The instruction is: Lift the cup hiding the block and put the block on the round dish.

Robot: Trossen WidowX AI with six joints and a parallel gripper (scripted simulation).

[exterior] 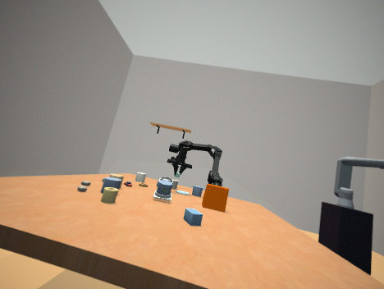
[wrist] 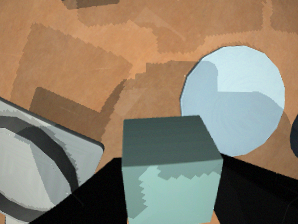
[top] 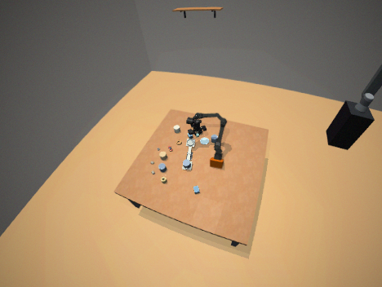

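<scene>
Now: the pale blue round dish 6 cm behind my gripper tip, 4 cm to the right of it and 11 cm below it. Also, from my gripper tip: balance (2 cm ahead, 20 cm to the left, 8 cm below); then beige cylinder (27 cm ahead, 29 cm to the left, 8 cm below).
</scene>
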